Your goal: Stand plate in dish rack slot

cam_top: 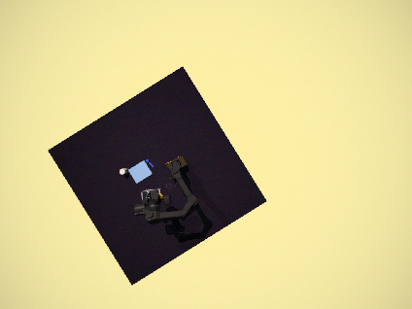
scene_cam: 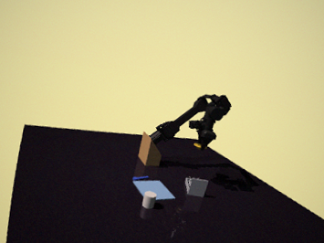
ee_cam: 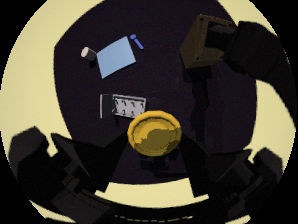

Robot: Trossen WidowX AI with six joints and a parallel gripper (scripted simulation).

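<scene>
Right now my gripper tip is 90 mm short of the dish rack, 30 mm to the left of it and 150 mm above it. The rest, counted from my gripper tip: light blue mat (110 mm ahead, 240 mm to the right, 170 mm below); yellow plate (10 mm above); blue stick (10 mm ahead, 270 mm to the right, 170 mm below).
</scene>
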